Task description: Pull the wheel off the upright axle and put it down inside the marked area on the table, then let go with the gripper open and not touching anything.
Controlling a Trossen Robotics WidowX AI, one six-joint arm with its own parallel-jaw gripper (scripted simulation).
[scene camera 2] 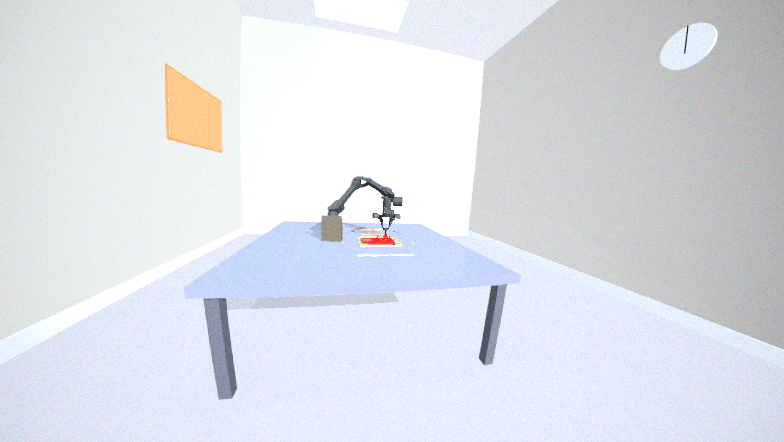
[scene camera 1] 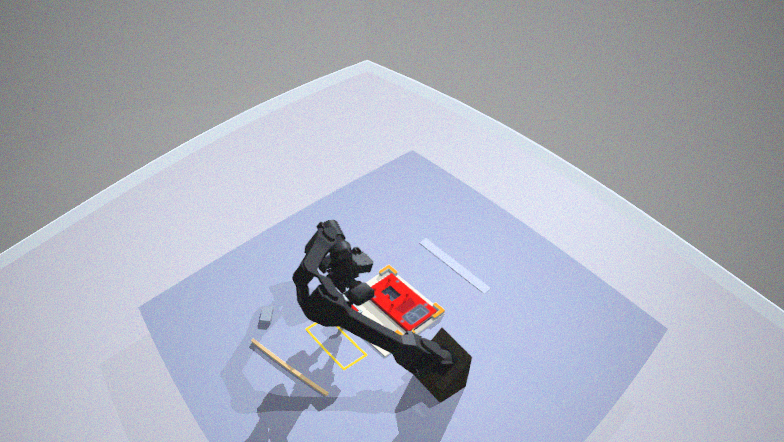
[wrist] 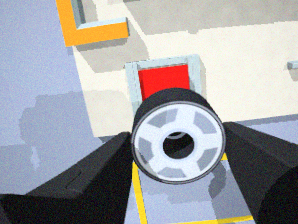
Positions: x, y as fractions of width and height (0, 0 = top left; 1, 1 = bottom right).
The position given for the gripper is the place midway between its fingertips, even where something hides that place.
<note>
The gripper (scene camera 1: 0.44, 0.68) carries a wheel (wrist: 0.59, 0.49). Also in view: a red board (scene camera 1: 0.51, 0.69).
The gripper shows as well in the wrist view (wrist: 0.59, 0.61). The wrist view does not show the red board: it is out of frame.
</note>
